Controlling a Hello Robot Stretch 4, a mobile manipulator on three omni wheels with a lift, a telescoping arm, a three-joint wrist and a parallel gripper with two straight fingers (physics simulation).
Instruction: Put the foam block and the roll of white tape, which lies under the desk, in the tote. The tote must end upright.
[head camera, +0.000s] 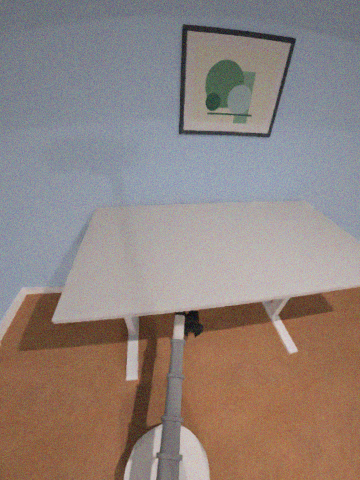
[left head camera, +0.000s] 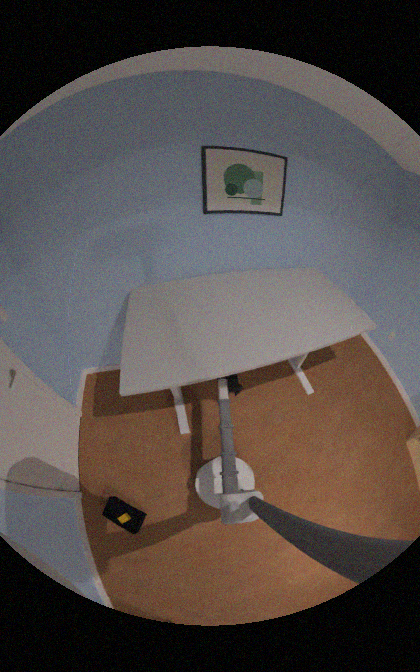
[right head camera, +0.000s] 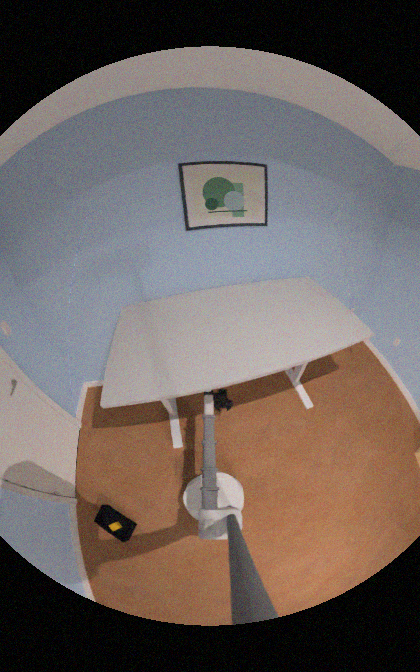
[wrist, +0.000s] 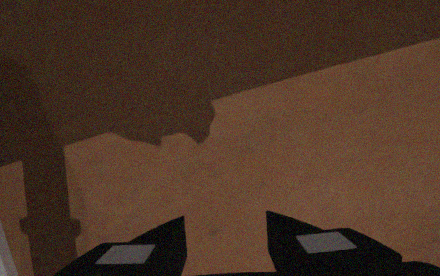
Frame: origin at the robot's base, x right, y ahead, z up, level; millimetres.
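Seen in the pictures: gripper, fingertip midpoint: (head camera: 191, 335) (wrist: 226, 233).
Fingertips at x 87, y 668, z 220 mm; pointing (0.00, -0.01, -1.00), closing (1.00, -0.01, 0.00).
A point is followed by its place in that frame.
The yellow foam block (left head camera: 123, 518) (right head camera: 115, 526) lies inside the black tote (left head camera: 111, 505) (right head camera: 104, 514), which stands upright on the floor at the lower left in both side head views. The roll of white tape does not show in the current views. The desk (head camera: 225, 250) @(z 922, x 200, y 783 mm) (left head camera: 240, 320) (right head camera: 225, 335) hides much of the floor beneath it. My gripper (wrist: 226, 233) @(z 220, x 87, y 668 mm) is open, with bare floor showing between its fingertips in the wrist view. In the head view the arm reaches to the desk's front edge, and the dark wrist (head camera: 193, 326) @(z 413, x 88, y 640 mm) is partly hidden by that edge.
The desk's left leg (head camera: 132, 355) and right leg (head camera: 285, 336) stand on either side of my arm. My white base (head camera: 195, 450) @(z 186, x 127, y 102 mm) is in front of the desk. A wooden piece of furniture (left head camera: 414, 457) shows at the right edge. A door stands at the left.
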